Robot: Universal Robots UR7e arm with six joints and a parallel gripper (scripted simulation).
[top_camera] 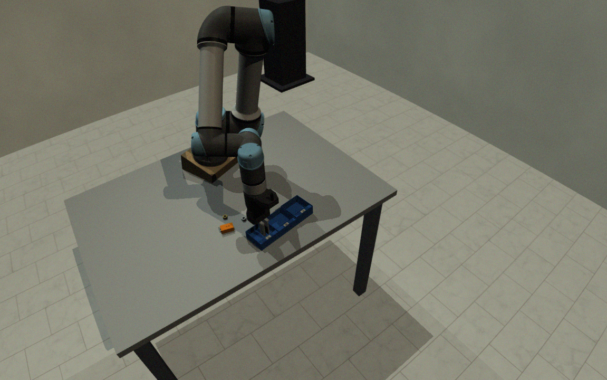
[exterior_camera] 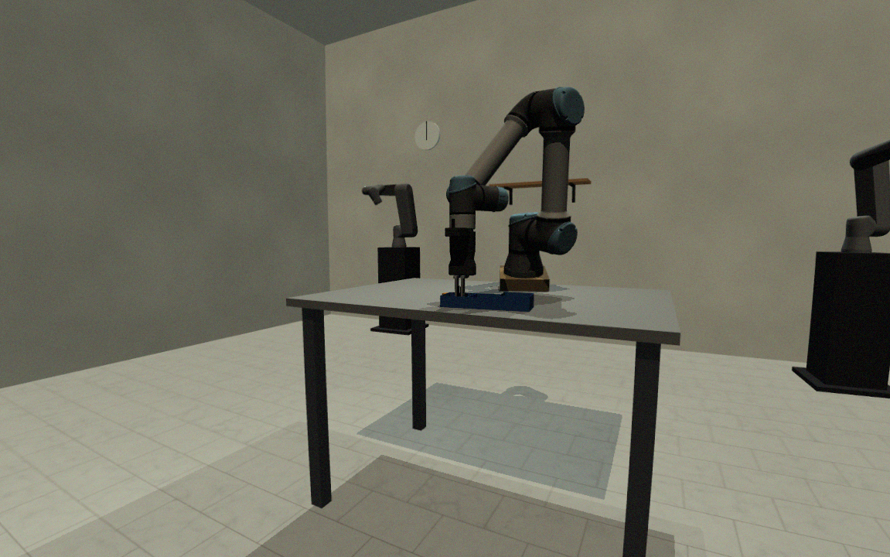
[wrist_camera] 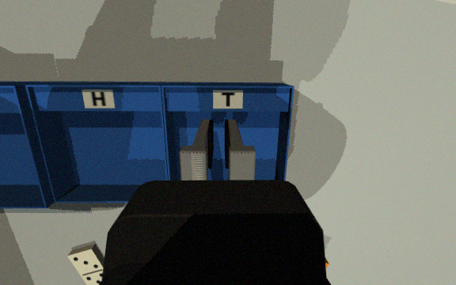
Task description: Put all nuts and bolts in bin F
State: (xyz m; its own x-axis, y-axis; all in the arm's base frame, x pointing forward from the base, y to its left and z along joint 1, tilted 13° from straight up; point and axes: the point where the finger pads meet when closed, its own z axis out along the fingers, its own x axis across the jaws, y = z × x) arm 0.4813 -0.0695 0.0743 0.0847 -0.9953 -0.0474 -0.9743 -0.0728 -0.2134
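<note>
Now: the blue bin row 8 cm to the left of my hand, 2 cm below it and 1 cm behind it. The rest, counted from my hand: grey bolt: 12 cm behind, 3 cm to the left, 3 cm below; then orange 9 V battery: 12 cm behind, 9 cm to the right, 3 cm below; then grey nut: 12 cm behind, 4 cm below, 1 cm to the right.
</note>
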